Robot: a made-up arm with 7 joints.
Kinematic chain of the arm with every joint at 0, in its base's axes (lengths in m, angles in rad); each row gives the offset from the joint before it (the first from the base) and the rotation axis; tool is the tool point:
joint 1: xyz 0 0 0.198 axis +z
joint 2: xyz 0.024 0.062 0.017 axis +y
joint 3: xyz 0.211 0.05 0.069 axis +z
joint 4: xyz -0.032 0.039 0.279 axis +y
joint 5: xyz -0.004 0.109 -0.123 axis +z
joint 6: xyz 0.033 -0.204 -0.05 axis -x
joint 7: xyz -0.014 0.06 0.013 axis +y
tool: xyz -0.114 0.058 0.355
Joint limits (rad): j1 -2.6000..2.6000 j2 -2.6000..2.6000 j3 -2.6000..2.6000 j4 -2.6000..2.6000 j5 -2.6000..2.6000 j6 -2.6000..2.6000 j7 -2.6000..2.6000
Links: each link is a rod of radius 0.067 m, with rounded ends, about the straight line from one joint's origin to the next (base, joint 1, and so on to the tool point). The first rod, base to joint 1, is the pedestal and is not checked.
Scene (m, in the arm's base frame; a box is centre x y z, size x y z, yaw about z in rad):
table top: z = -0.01
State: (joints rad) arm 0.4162 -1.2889 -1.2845 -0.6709 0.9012 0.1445 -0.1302
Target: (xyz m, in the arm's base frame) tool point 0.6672 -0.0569 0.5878
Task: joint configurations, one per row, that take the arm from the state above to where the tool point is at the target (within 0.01 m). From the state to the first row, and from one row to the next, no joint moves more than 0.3 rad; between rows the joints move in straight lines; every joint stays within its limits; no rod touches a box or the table.
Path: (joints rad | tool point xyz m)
1: 0.2704 -1.0025 -1.3289 -0.6631 0.9343 0.1951 0.0749 | -0.3002 0.2186 0.6785
2: 0.1246 -0.7160 -1.3733 -0.6553 0.9674 0.2457 0.2800 | -0.0729 0.2727 0.8005
3: -0.0213 -0.4296 -1.4177 -0.6475 1.0006 0.2962 0.4852 | 0.2093 0.2480 0.8335
4: -0.1671 -0.1431 -1.4621 -0.6397 1.0337 0.3468 0.6903 | 0.4792 0.1313 0.7602
5: -0.3129 0.1433 -1.5065 -0.6318 1.0668 0.3974 0.8954 | 0.6672 -0.0569 0.5878

